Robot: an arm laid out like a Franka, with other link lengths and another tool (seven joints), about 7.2 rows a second.
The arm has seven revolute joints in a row. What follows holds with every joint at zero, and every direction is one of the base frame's. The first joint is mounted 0.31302 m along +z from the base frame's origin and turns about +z. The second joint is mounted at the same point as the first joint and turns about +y. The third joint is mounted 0.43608 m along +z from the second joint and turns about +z. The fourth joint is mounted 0.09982 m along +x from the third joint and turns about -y. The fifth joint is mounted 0.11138 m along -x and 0.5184 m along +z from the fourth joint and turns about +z. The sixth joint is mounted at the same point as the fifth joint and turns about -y. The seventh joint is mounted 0.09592 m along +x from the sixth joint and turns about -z. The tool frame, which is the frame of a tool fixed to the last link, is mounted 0.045 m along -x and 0.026 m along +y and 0.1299 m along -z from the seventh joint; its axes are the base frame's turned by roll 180, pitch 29.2 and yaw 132.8 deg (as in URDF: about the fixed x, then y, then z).
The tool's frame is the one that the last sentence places.
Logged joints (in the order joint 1, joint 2, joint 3, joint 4, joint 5, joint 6, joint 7), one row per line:
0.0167, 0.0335, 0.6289, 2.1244, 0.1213, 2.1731, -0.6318
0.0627, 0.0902, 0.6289, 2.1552, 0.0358, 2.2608, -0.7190
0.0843, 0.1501, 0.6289, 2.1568, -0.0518, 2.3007, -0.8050
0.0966, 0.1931, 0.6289, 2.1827, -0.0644, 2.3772, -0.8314
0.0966, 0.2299, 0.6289, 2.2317, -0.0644, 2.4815, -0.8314
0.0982, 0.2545, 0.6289, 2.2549, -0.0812, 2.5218, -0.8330
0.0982, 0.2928, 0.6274, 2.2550, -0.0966, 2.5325, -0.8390
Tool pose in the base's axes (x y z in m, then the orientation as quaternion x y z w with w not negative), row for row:
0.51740, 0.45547, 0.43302, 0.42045, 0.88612, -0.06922, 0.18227
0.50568, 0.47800, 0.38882, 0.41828, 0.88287, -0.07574, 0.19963
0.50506, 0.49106, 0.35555, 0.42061, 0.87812, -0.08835, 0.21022
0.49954, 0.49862, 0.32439, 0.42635, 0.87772, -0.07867, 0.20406
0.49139, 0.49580, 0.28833, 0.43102, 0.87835, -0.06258, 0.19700
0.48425, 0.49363, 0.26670, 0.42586, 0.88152, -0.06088, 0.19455
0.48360, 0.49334, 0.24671, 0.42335, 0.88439, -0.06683, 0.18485
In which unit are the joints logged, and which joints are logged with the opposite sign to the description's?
The joints are logged in radians. Opposite sign: joint 4, joint 7.
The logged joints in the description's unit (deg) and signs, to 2 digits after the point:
0.96, 1.92, 36.03, -121.72, 6.95, 124.51, 36.20
3.59, 5.17, 36.03, -123.48, 2.05, 129.53, 41.20
4.83, 8.60, 36.03, -123.58, -2.97, 131.82, 46.12
5.53, 11.06, 36.03, -125.06, -3.69, 136.20, 47.64
5.53, 13.17, 36.03, -127.87, -3.69, 142.18, 47.64
5.63, 14.58, 36.03, -129.20, -4.65, 144.49, 47.73
5.63, 16.78, 35.95, -129.20, -5.53, 145.10, 48.07

